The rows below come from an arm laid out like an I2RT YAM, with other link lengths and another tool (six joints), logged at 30 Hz.
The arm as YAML. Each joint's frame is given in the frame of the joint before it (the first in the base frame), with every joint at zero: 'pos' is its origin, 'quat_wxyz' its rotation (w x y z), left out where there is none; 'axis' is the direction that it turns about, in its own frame. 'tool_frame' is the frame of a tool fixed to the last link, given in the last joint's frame.
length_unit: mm
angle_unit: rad
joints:
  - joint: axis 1
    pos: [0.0, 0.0, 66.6]
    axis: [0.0, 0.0, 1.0]
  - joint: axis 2
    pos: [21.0, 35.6, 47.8]
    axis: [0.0, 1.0, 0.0]
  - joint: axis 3
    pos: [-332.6, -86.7, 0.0]
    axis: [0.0, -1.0, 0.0]
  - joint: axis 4
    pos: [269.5, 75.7, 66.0]
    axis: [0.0, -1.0, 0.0]
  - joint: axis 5
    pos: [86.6, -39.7, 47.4]
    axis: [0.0, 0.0, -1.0]
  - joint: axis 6
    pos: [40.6, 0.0, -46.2]
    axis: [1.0, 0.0, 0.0]
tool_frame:
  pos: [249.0, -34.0, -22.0]
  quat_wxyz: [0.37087, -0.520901, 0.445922, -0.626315]
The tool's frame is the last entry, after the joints.
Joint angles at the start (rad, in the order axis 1, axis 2, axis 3, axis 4, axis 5, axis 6):
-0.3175, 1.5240, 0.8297, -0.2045, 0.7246, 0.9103
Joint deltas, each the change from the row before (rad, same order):
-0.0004, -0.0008, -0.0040, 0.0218, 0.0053, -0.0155
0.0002, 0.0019, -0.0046, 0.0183, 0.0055, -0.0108
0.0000, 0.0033, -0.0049, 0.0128, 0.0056, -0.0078
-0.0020, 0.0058, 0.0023, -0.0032, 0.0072, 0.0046
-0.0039, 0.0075, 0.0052, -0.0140, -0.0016, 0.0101
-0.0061, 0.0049, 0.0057, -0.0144, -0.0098, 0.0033
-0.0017, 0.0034, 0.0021, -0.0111, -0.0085, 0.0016
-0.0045, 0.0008, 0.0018, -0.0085, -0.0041, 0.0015
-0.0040, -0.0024, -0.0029, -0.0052, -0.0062, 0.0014
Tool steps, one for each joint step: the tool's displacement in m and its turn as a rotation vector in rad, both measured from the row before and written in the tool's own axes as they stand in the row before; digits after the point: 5 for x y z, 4 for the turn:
-0.00115, -0.00476, 0.00052, 0.0148, -0.0027, -0.0002
-0.00073, -0.00257, 0.00098, 0.0108, -0.0001, -0.0011
0.00033, -0.00055, 0.00134, 0.0066, 0.0030, -0.0036
0.00218, 0.00052, 0.00169, -0.0009, 0.0104, 0.0010
0.00178, 0.00358, 0.00188, -0.0115, 0.0081, -0.0009
0.00095, 0.00346, 0.00159, -0.0137, 0.0020, -0.0050
-0.00003, 0.00401, 0.00057, -0.0113, -0.0009, -0.0079
0.00180, 0.00178, 0.00096, -0.0072, 0.0031, -0.0022
0.00173, 0.00260, 0.00057, -0.0073, 0.0002, -0.0013

